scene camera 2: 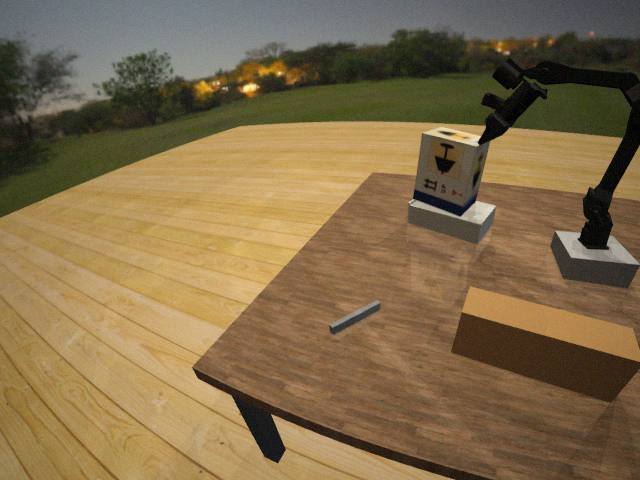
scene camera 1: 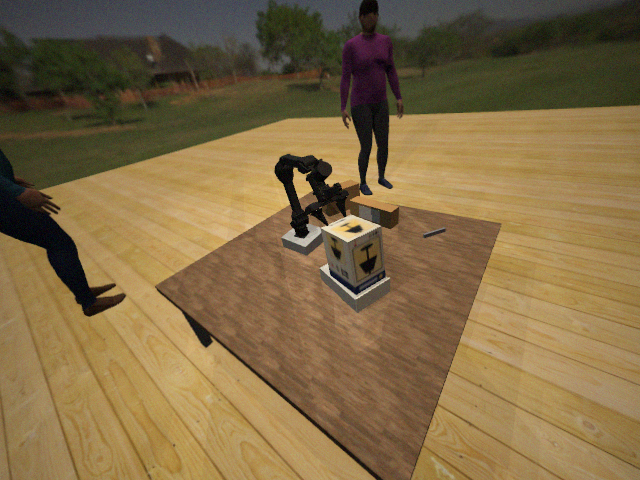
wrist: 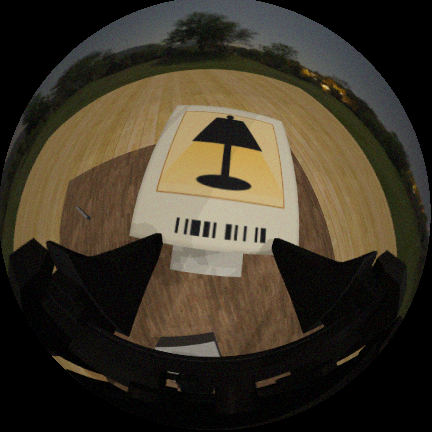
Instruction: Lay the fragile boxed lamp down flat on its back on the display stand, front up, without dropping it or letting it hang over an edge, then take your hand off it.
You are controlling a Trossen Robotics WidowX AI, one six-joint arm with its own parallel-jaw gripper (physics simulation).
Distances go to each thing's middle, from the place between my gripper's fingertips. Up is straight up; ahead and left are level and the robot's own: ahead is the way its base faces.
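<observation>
You'd find the display stand (scene camera 2: 463, 230) 26 cm below my hand, and it's 7 cm ahead of it and 3 cm to the right of it.
</observation>
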